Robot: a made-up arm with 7 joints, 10 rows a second.
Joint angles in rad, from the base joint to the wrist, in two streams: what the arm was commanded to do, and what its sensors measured. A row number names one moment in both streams.
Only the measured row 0 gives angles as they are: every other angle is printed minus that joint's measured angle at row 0.
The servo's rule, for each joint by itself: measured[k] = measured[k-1] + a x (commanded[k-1-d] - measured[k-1]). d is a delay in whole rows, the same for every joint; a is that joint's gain. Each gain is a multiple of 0.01, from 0.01 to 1. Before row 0 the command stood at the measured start. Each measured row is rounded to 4 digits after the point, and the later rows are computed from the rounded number. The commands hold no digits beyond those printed.
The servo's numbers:
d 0
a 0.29 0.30 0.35 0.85 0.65 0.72 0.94
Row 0, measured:
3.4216 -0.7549 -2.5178 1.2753 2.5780 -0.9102 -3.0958
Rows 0 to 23, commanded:
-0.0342 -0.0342 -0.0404 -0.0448 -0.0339 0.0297 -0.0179
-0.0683 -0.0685 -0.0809 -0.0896 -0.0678 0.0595 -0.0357
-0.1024 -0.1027 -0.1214 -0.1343 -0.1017 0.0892 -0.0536
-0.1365 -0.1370 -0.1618 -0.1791 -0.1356 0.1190 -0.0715
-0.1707 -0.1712 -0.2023 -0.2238 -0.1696 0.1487 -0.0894
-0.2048 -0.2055 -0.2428 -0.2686 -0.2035 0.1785 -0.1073
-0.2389 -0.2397 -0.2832 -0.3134 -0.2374 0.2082 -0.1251
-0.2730 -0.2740 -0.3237 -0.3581 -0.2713 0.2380 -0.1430
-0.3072 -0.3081 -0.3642 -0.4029 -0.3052 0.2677 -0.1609
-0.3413 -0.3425 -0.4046 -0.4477 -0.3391 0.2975 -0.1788
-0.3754 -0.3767 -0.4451 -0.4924 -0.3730 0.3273 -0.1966
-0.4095 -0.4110 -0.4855 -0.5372 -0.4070 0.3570 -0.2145
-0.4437 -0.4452 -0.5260 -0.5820 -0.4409 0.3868 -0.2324
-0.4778 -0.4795 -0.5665 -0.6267 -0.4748 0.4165 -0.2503
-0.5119 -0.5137 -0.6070 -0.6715 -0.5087 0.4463 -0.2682
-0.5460 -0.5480 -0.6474 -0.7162 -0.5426 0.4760 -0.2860
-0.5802 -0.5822 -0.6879 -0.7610 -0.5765 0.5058 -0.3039
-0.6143 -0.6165 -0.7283 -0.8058 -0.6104 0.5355 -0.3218
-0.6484 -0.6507 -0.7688 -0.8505 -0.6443 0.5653 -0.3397
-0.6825 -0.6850 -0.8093 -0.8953 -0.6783 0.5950 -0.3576
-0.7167 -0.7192 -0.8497 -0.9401 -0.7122 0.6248 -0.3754
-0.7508 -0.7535 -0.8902 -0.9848 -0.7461 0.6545 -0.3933
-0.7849 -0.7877 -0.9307 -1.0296 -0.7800 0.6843 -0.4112
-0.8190 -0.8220 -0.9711 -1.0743 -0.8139 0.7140 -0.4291
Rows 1 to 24, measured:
-0.0099 -0.0103 -0.0141 -0.0381 -0.0220 0.0214 -0.0168
-0.0268 -0.0278 -0.0375 -0.0819 -0.0518 0.0488 -0.0346
-0.0487 -0.0503 -0.0669 -0.1264 -0.0842 0.0779 -0.0525
-0.0742 -0.0763 -0.1001 -0.1712 -0.1176 0.1075 -0.0704
-0.1022 -0.1048 -0.1359 -0.2159 -0.1514 0.1372 -0.0883
-0.1320 -0.1350 -0.1733 -0.2607 -0.1853 0.1669 -0.1062
-0.1630 -0.1664 -0.2118 -0.3055 -0.2192 0.1966 -0.1240
-0.1949 -0.1987 -0.2510 -0.3502 -0.2531 0.2264 -0.1419
-0.2275 -0.2315 -0.2906 -0.3950 -0.2870 0.2561 -0.1598
-0.2605 -0.2648 -0.3305 -0.4398 -0.3209 0.2859 -0.1777
-0.2938 -0.2984 -0.3706 -0.4845 -0.3548 0.3157 -0.1955
-0.3274 -0.3322 -0.4108 -0.5293 -0.3887 0.3454 -0.2134
-0.3611 -0.3661 -0.4511 -0.5741 -0.4226 0.3752 -0.2313
-0.3949 -0.4001 -0.4915 -0.6188 -0.4565 0.4049 -0.2492
-0.4288 -0.4342 -0.5319 -0.6636 -0.4904 0.4347 -0.2671
-0.4628 -0.4683 -0.5723 -0.7083 -0.5243 0.4644 -0.2849
-0.4968 -0.5025 -0.6128 -0.7531 -0.5582 0.4942 -0.3028
-0.5309 -0.5367 -0.6532 -0.7979 -0.5921 0.5239 -0.3207
-0.5650 -0.5709 -0.6937 -0.8426 -0.6260 0.5537 -0.3386
-0.5991 -0.6051 -0.7342 -0.8874 -0.6600 0.5834 -0.3565
-0.6332 -0.6393 -0.7746 -0.9322 -0.6939 0.6132 -0.3743
-0.6673 -0.6736 -0.8151 -0.9769 -0.7278 0.6429 -0.3922
-0.7014 -0.7078 -0.8556 -1.0217 -0.7617 0.6727 -0.4101
-0.7355 -0.7421 -0.8960 -1.0664 -0.7956 0.7024 -0.4280

